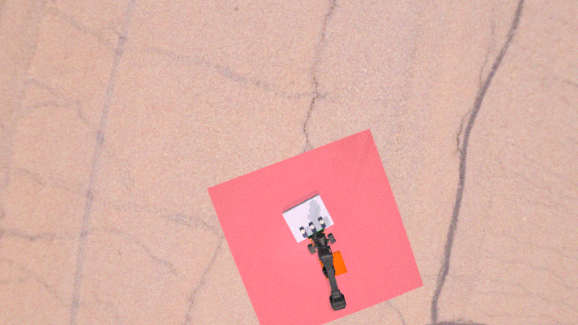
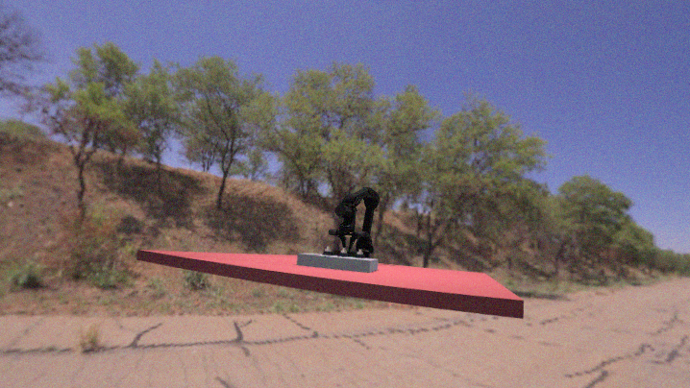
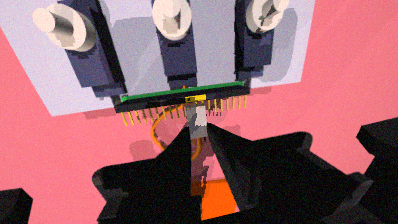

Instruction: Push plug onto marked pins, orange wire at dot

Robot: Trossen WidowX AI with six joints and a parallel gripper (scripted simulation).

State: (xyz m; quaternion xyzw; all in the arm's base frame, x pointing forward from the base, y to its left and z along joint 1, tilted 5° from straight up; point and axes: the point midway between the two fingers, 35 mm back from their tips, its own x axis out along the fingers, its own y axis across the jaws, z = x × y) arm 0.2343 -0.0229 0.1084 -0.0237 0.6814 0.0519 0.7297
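My gripper tip is 3 cm short of the yellow band. From my gripper tip the other things lie so: low grey slab 19 cm ahead, 3 cm to the left, 5 cm below.
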